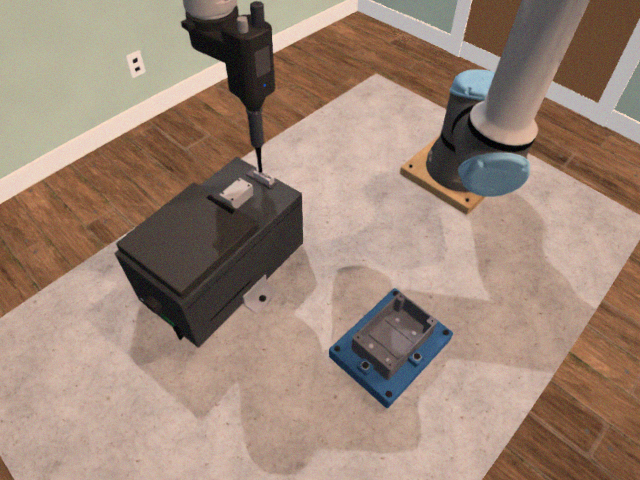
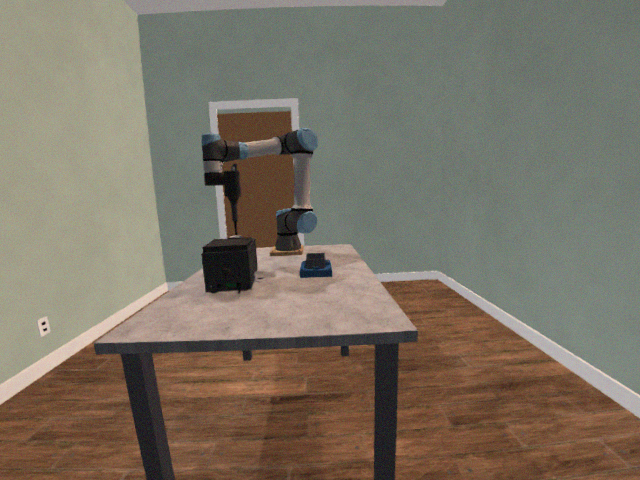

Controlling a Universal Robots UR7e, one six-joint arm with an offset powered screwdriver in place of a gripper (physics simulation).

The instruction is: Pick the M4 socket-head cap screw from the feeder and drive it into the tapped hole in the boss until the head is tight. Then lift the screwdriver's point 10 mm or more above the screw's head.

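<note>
The black screw feeder (image 1: 170, 242) (image 2: 229, 264) stands on the table, with a small light-grey pick-up block (image 1: 264, 178) on its top. My screwdriver (image 1: 260, 170) (image 2: 236, 234) points straight down, and its thin bit ends at this block, touching it or very close above it. No M4 screw can be made out at the bit's point; it is too small or hidden, so whether the bit holds one I cannot tell. The open grey box (image 1: 375, 359) (image 2: 315, 259) sits on a blue fixture plate (image 1: 388, 393) (image 2: 315, 270). Which corner boss has the tapped hole I cannot tell.
A light-grey raised cover (image 1: 236, 192) lies on the feeder beside the block. A pale tab (image 1: 254, 298) sticks out at the feeder's side. The arm's base stands on a wooden plate (image 1: 444, 195) (image 2: 279, 253) at the far part of the table (image 1: 330, 428) (image 2: 258, 320).
</note>
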